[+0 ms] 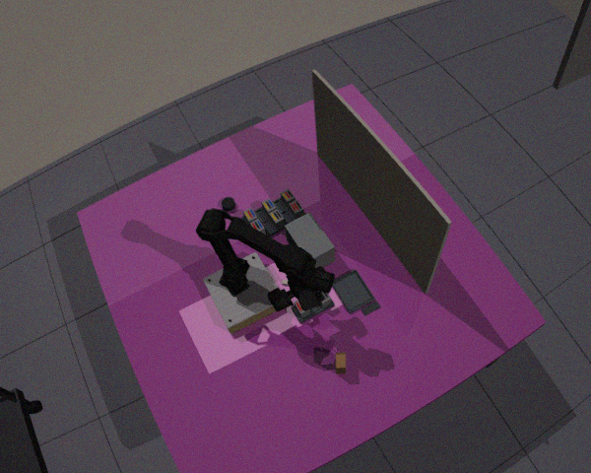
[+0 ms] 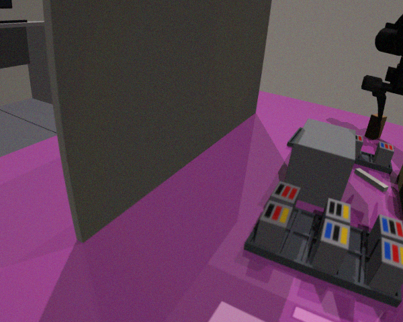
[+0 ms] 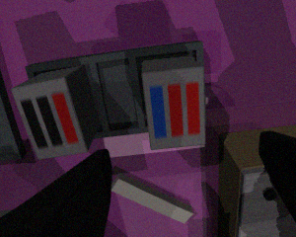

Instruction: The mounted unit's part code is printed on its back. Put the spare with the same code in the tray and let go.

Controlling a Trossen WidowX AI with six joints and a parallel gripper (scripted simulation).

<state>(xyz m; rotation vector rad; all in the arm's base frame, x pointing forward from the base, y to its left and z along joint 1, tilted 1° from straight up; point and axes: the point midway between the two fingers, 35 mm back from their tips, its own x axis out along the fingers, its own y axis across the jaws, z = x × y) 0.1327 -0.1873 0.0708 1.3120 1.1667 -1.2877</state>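
Now: gripper tip 4 cm short of the rack, 1 cm to the left of it and 9 cm above it. Also, from my gripper tip: dark tray: 17 cm ahead, 4 cm to the right, 9 cm below; then grey bar: 3 cm ahead, 10 cm to the left, 9 cm below; then tan block: 1 cm behind, 23 cm to the right, 6 cm below.
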